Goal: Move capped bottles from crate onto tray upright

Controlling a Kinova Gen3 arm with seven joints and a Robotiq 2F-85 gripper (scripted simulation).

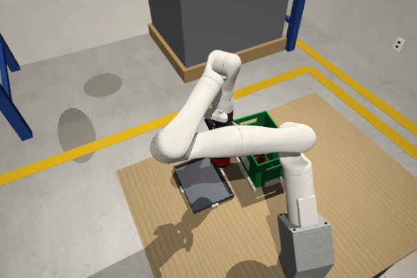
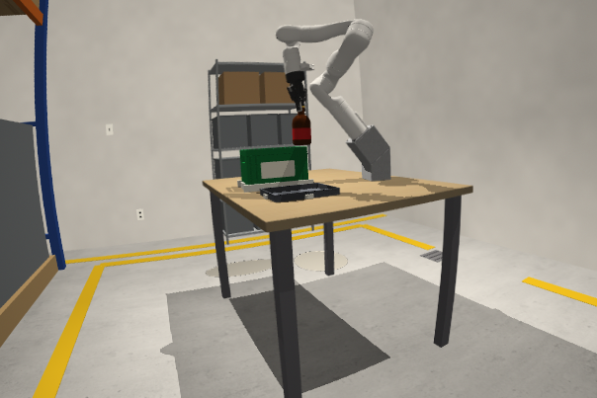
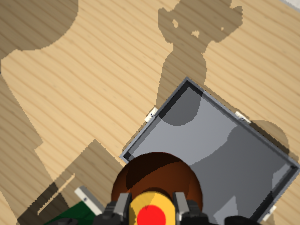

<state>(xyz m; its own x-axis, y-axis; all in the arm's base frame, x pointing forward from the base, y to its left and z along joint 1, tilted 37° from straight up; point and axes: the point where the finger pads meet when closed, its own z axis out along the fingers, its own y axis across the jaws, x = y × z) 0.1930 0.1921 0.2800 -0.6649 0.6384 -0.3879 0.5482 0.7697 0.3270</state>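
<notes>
My gripper is now 70 mm above the brown bottle. Also, from my hand: green crate (90 mm ahead, 220 mm to the right, 250 mm below); then grey tray (40 mm ahead, 70 mm to the left, 320 mm below).
</notes>
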